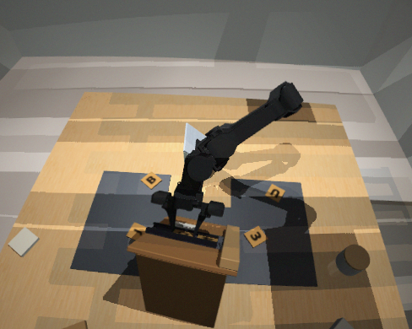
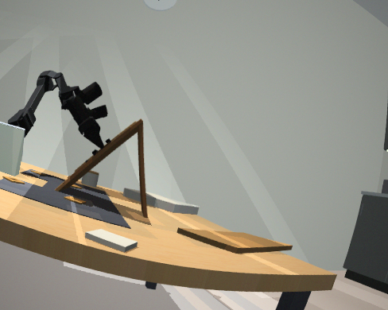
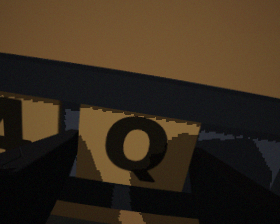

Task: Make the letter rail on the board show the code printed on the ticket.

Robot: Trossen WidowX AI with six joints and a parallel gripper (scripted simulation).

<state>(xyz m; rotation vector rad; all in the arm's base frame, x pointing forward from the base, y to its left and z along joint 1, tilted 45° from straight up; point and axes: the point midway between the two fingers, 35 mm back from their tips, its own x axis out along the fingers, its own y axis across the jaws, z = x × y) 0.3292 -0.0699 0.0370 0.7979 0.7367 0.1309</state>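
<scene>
The q tile is right at my gripper tip. Also, from my gripper tip: tile marked 4: 6 cm to the left, 1 cm ahead; dark mat: 17 cm below, 15 cm behind, 3 cm to the left; white ticket: 8 cm below, 6 cm behind, 1 cm to the right.
</scene>
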